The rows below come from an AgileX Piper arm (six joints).
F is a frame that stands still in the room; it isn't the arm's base.
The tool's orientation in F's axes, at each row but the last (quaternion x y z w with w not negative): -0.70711 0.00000 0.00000 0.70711; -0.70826 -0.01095 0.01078 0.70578; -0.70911 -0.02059 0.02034 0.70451; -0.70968 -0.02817 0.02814 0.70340; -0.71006 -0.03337 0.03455 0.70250; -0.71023 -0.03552 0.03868 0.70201; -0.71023 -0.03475 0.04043 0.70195; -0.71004 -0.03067 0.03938 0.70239; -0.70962 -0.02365 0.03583 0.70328; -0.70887 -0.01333 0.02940 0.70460; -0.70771 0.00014 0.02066 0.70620; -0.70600 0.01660 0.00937 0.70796; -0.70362 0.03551 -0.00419 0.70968
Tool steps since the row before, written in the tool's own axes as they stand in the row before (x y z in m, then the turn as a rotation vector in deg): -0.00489 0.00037 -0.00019 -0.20 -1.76 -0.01; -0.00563 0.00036 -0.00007 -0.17 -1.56 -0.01; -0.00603 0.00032 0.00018 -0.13 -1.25 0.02; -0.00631 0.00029 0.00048 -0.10 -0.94 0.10; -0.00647 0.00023 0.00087 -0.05 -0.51 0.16; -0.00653 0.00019 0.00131 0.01 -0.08 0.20; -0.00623 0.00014 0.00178 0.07 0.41 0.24; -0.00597 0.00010 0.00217 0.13 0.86 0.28; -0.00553 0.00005 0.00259 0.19 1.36 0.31; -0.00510 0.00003 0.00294 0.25 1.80 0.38; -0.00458 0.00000 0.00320 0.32 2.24 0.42; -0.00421 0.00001 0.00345 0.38 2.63 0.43; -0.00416 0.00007 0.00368 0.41 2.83 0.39
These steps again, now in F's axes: -0.00489 -0.00019 -0.00037 -0.20 -0.01 1.76; -0.00563 -0.00024 -0.00036 -0.17 -0.01 1.56; -0.00603 -0.00017 -0.00032 -0.13 0.02 1.25; -0.00633 -0.00003 -0.00029 -0.11 0.10 0.94; -0.00652 0.00024 -0.00023 -0.06 0.16 0.51; -0.00663 0.00062 -0.00017 -0.01 0.20 0.08; -0.00638 0.00111 -0.00011 0.04 0.24 -0.41; -0.00616 0.00157 -0.00005 0.09 0.28 -0.86; -0.00573 0.00212 0.00003 0.14 0.31 -1.37; -0.00527 0.00263 0.00007 0.19 0.38 -1.81; -0.00467 0.00307 0.00013 0.24 0.42 -2.25; -0.00417 0.00349 0.00015 0.29 0.43 -2.64; -0.00395 0.00391 0.00014 0.31 0.39 -2.84
